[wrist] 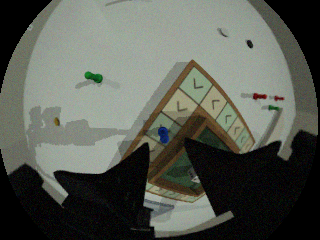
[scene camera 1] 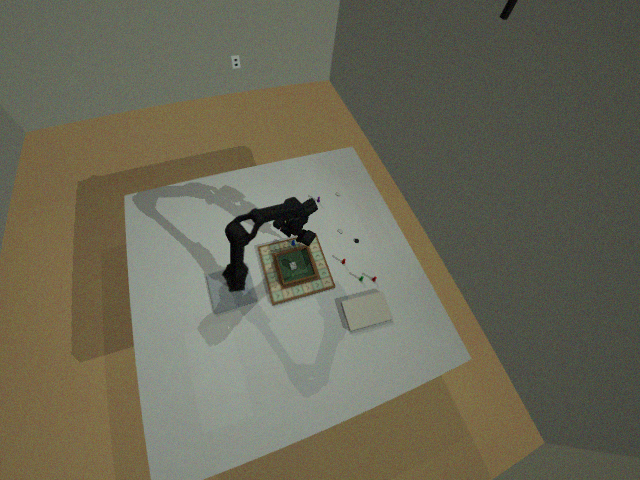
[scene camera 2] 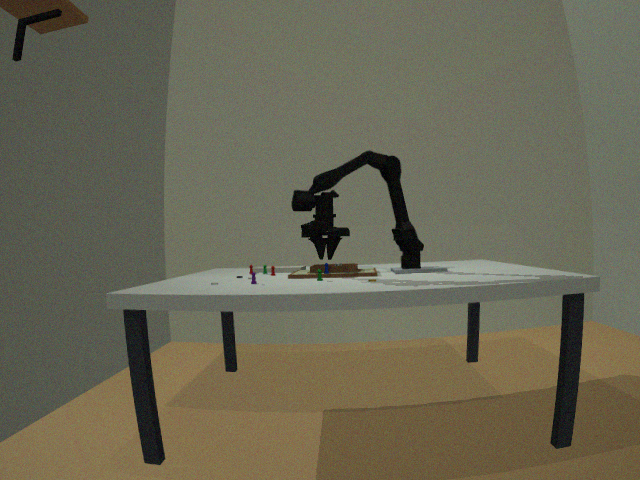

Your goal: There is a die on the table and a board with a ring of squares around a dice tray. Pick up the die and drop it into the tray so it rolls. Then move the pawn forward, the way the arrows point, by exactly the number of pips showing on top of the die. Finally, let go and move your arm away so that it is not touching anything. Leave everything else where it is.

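Observation:
There's a cream card (scene camera 1: 365,311) in the scene, and my gripper (scene camera 2: 325,259) is there as well. You'd also find my gripper in the wrist view (wrist: 166,144).

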